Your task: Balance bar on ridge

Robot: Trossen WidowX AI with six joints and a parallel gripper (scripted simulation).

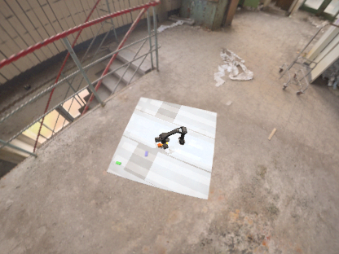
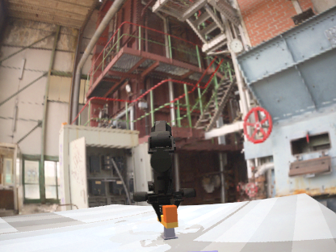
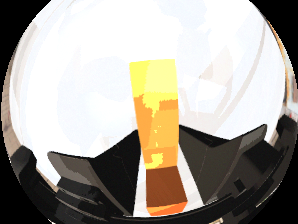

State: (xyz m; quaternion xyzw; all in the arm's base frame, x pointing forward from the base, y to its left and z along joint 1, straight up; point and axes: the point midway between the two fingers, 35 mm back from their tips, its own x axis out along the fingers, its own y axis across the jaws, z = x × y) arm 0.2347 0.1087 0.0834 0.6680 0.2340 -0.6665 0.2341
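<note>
My gripper tip is 30 mm short of the bar, 20 mm to the right of it and 20 mm below it. Also, from my gripper tip: green block 510 mm ahead, 390 mm to the left, 40 mm below; purple block 190 mm ahead, 170 mm to the left, 40 mm below.
</note>
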